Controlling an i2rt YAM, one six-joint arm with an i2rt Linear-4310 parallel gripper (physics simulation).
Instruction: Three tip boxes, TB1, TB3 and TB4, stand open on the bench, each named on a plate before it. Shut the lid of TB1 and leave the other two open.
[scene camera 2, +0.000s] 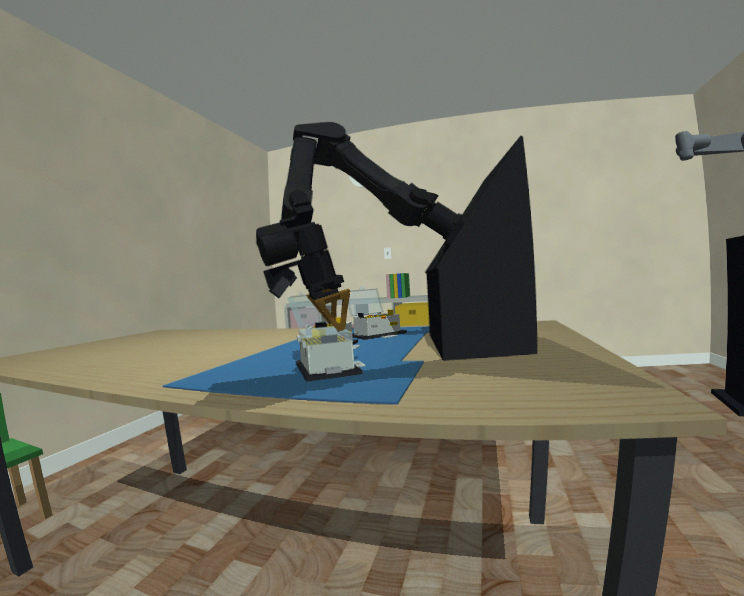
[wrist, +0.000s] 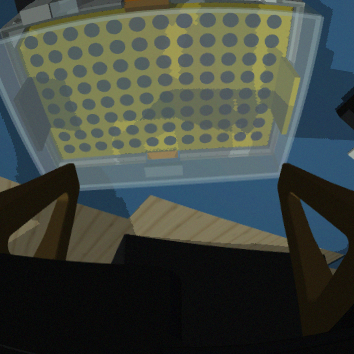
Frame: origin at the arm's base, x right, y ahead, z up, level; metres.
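Where they show: gripper, between the fingertips: (scene camera 2: 336, 326) (wrist: 177, 174); arm's base, origin of its link: (scene camera 2: 457, 229).
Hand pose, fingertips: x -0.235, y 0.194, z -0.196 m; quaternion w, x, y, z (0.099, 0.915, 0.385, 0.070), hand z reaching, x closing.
Each offset is from my fingertips to the top centre of the thing. "spot": to the spot under its first point. Level surfaces: height alone.
In the wrist view a tip box with a yellow, holed rack {dx -0.018, dy +0.006, dz -0.004 m} (wrist: 165, 85) lies under a clear lid {spot: dx +0.008, dy -0.006, dz -0.005 m} (wrist: 180, 180) that spans it; whether the lid is fully down I cannot tell. No name can be read. In the scene view a white tip box (scene camera 2: 329, 358) stands at the front of the mat with clear lid material low over its top. A grey-white tip box {dx +0.388, dy +0.116, dz -0.016 m} (scene camera 2: 374, 325) stands farther back with its clear lid (scene camera 2: 366, 301) raised. A third box is mostly hidden. My gripper (scene camera 2: 339, 322) (wrist: 177, 174) is open and empty, fingertips at the lid's near edge in the wrist view.
The boxes stand on a blue mat {dz -0.082 m} (scene camera 2: 248, 378) on the wooden table {dz -0.085 m} (scene camera 2: 496, 403). The black arm stand (scene camera 2: 487, 298) rises at the right. A dark corner of something {spot: dx +0.107, dy +0.086, dz -0.076 m} (wrist: 346, 107) shows at the right edge of the wrist view. Books (scene camera 2: 397, 285) and a yellow bin (scene camera 2: 412, 314) are behind.
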